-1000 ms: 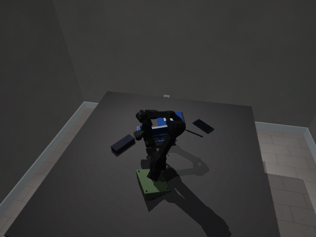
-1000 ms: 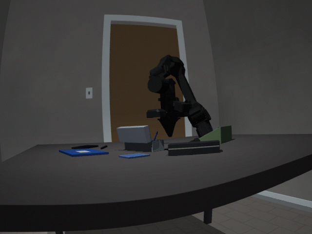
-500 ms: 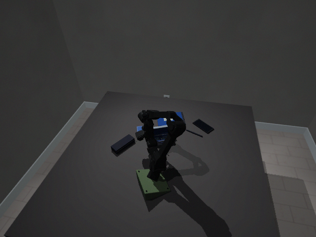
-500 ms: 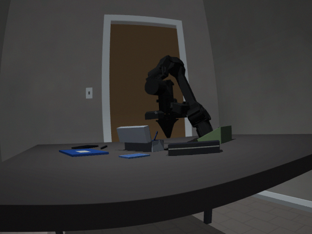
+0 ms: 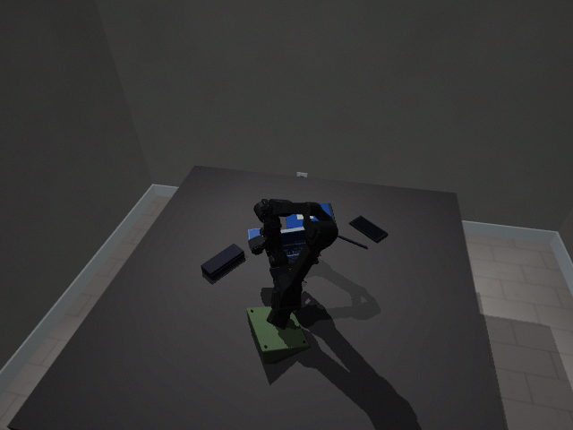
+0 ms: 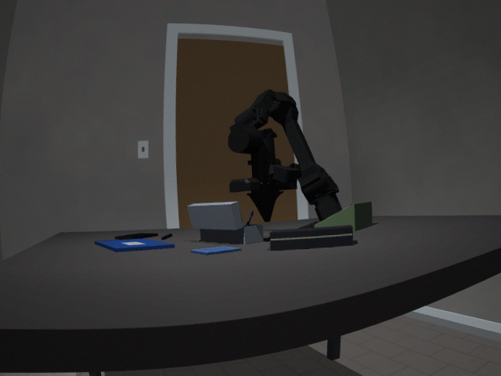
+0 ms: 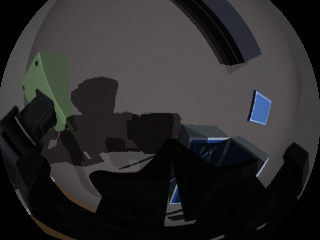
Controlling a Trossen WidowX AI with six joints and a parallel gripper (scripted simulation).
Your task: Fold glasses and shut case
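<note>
Now: the glasses 60 mm ahead of my hand, 40 mm to the right of it and 40 mm below it. Round my hand: grey lid (130 mm ahead, 20 mm to the right, 10 mm below); then long dark box (200 mm to the left, 60 mm below, 30 mm behind); then glasses case (100 mm ahead, 40 mm below, 30 mm to the right).
</note>
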